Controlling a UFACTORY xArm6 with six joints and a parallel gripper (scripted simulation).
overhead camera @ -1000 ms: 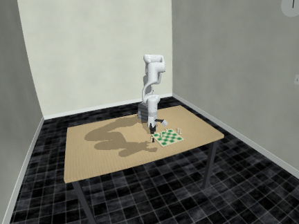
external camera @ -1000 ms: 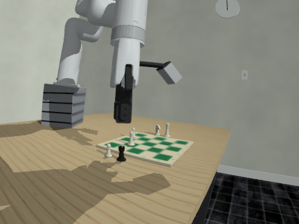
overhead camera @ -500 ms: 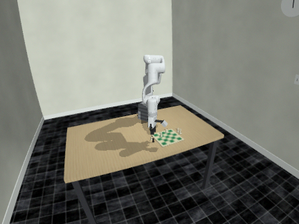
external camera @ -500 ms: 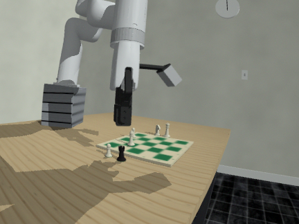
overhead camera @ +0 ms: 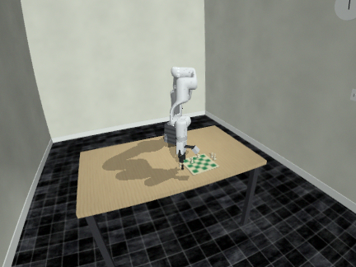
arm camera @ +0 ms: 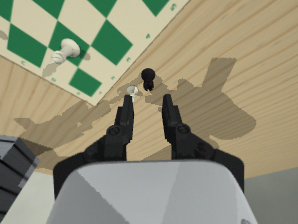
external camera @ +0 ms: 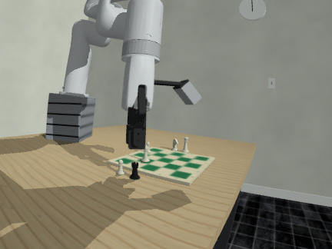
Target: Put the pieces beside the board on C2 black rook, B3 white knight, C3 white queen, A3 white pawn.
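Now: hand 7 cm above the black rook. Also, from my hand: chessboard: 1 cm behind, 14 cm to the left, 8 cm below; white knight: 5 cm behind, 9 cm to the left, 6 cm below.
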